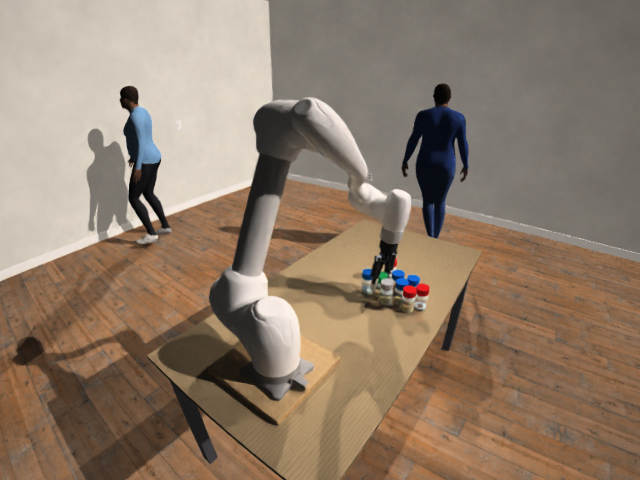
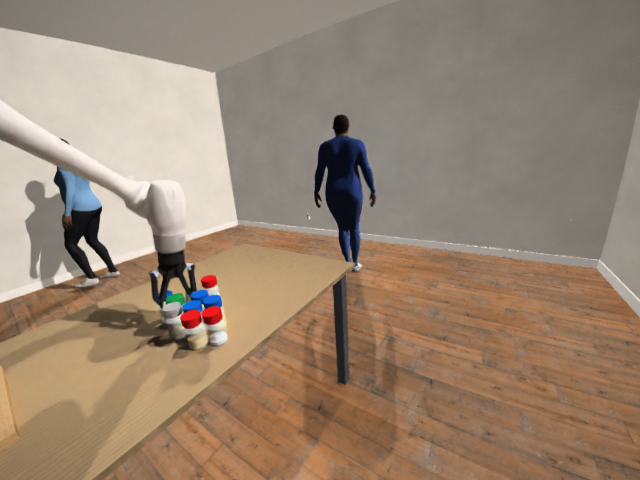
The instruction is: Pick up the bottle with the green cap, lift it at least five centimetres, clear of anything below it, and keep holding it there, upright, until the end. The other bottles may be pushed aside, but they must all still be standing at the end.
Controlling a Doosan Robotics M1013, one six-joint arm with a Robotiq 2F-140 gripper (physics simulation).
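Where they show: gripper, between the fingertips: (image 1: 378, 287); arm's base, origin of its link: (image 1: 277, 370).
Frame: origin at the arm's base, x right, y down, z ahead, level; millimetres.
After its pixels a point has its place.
The green-capped bottle (image 1: 383, 276) @[x 59, y -79, z 603 mm] (image 2: 175, 299) @[x 63, y -80, z 604 mm] stands in a tight cluster on the table; its body is mostly hidden by the grey-capped bottle (image 1: 386, 292) @[x 104, y -42, z 554 mm] (image 2: 173, 311) @[x 120, y -74, z 567 mm] in front. My gripper (image 1: 382, 274) (image 2: 176, 296) points down over it, open, with one finger at each side of the green cap and nothing held. The left finger is between the green cap and a blue-capped bottle (image 1: 367, 282) @[x -1, y -40, z 576 mm] at the cluster's left. The right finger is beside another blue cap (image 1: 398, 274) @[x 106, y -79, z 656 mm] (image 2: 199, 294) @[x 106, y -80, z 664 mm]. Whether the fingers touch any bottle cannot be told.
Close by stand more blue-capped bottles (image 1: 401, 283) (image 2: 212, 300), two red-capped bottles (image 1: 408, 292) @[x 199, y -79, z 557 mm] (image 2: 212, 314) @[x 251, y -80, z 617 mm] at the near right, and a red-capped bottle (image 2: 209, 282) @[x 46, y -74, z 741 mm] behind. The table (image 1: 320, 320) @[x -60, y 26, z 313 mm] (image 2: 268, 268) @[x -14, y 25, z 1091 mm] carries them. Two people (image 1: 142, 139) (image 1: 443, 144) stand beyond the table.
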